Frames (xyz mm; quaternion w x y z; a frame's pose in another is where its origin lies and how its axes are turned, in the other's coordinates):
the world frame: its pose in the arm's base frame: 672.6 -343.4 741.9 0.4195 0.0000 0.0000 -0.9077
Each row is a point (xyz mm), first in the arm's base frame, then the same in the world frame.
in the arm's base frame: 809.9 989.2 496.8
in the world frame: -1103.9 -759.0 -245.1
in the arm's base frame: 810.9 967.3 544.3
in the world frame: -1087.9 -744.0 -197.6
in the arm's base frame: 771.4 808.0 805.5
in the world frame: -941.0 -670.9 63.6
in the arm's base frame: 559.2 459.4 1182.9
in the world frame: -538.0 -606.6 441.0
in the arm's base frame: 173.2 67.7 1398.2
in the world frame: 10.5 -646.8 656.3
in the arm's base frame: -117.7 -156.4 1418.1
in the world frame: 369.7 -723.1 676.2
